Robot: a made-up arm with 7 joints.
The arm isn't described. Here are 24 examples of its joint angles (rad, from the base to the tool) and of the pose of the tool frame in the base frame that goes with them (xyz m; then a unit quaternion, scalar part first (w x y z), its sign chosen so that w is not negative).
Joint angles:
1: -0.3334 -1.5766 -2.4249 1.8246 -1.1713 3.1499 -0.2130
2: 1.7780 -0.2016 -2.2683 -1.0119 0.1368 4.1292 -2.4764
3: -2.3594 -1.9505 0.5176 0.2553 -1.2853 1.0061 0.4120
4: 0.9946 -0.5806 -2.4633 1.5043 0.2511 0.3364 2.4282
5: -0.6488 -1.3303 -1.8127 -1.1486 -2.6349 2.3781 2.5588
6: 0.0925 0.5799 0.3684 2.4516 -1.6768 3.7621 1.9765
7: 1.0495 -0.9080 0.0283 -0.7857 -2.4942 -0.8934 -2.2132
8: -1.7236 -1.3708 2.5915 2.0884 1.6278 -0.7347 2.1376
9: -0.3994 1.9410 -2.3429 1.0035 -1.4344 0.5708 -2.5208
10: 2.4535 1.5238 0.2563 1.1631 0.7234 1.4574 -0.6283
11: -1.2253 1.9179 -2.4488 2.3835 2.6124 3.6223 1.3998
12: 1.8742 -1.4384 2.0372 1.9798 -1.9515 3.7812 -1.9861
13: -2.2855 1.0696 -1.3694 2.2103 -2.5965 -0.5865 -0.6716
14: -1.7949 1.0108 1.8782 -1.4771 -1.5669 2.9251 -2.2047
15: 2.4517 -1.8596 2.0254 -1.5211 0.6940 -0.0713 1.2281
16: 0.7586 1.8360 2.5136 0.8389 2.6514 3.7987 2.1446
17: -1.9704 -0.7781 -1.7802 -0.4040 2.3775 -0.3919 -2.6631
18: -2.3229 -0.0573 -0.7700 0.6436 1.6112 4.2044 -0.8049
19: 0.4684 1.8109 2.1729 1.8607 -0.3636 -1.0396 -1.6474
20: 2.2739 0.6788 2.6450 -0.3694 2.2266 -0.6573 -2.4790
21: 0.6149 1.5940 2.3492 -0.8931 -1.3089 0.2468 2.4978
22: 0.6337 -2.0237 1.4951 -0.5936 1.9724 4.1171 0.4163
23: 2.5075 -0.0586 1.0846 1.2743 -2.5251 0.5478 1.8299
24: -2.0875 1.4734 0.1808 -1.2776 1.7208 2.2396 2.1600
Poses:
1: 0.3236 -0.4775 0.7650 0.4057 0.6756 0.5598 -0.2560
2: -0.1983 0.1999 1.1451 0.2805 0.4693 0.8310 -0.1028
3: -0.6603 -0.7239 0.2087 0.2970 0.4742 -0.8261 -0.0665
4: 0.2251 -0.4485 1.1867 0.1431 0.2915 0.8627 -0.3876
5: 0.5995 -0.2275 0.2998 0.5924 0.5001 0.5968 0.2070
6: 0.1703 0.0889 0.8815 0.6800 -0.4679 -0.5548 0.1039
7: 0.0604 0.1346 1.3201 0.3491 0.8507 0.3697 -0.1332
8: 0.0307 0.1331 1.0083 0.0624 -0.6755 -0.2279 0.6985
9: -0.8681 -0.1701 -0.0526 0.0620 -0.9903 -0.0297 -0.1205
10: 0.5299 -0.3117 1.0492 0.9393 0.2022 0.0650 -0.2694
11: -0.4208 -0.0410 0.4064 0.0790 -0.5242 -0.1058 -0.8413
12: -0.3857 0.2805 0.7814 0.7095 -0.3848 0.4160 -0.4189
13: -0.5026 0.4537 0.8074 0.4839 -0.0554 0.6837 0.5434
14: -0.3660 0.2931 0.5992 0.3368 -0.4869 -0.7909 -0.1549
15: 0.0934 0.7405 0.0605 0.3130 -0.4890 0.2679 0.7689
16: -0.2951 -0.4344 -0.0135 0.7592 -0.3165 0.4212 0.3821
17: -0.2624 -0.8469 0.9963 0.1625 0.7774 0.6062 0.0422
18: -0.4238 -0.2054 1.0885 0.3556 -0.8846 0.2283 -0.1973
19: -0.2893 0.3609 0.2662 0.8809 0.2483 0.2776 -0.2918
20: 0.6642 -0.1910 1.2638 0.1538 -0.0346 0.9049 0.3954
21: -0.2323 -0.8215 0.8743 0.7970 -0.3248 -0.2316 0.4535
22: 0.7294 0.3026 0.4064 0.6015 -0.1508 -0.7792 0.0904
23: -0.4563 -0.4068 1.1098 0.9023 -0.0931 -0.3157 -0.2785
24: 0.1671 0.6664 0.2482 0.4329 -0.8655 -0.1880 0.1680
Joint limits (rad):
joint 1: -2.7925..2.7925
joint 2: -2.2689..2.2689
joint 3: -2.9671..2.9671
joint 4: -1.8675..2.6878
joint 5: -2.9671..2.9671
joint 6: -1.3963..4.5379
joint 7: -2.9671..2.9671
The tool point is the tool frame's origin. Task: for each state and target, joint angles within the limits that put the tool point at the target. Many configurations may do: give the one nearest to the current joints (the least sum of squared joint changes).
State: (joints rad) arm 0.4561 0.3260 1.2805 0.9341 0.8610 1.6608 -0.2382
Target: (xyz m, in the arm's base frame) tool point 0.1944 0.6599 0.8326
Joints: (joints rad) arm 0.7465 -0.4794 1.1305 1.1987 0.9463 1.3813 -0.2382
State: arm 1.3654 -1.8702 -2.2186 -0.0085 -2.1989 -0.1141 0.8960
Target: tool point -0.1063 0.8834 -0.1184
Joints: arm 1.8980 -2.0826 -2.2192 0.2221 -2.2550 0.0600 0.8960
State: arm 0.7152 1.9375 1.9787 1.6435 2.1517 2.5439 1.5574
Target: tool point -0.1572 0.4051 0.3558
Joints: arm -0.0314 1.9522 1.7046 1.5165 2.0917 2.0371 1.5574
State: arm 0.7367 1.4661 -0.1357 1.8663 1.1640 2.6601 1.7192
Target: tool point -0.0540 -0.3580 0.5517
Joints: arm 0.4986 2.2689 -0.6250 2.1265 1.0542 2.8497 1.7192
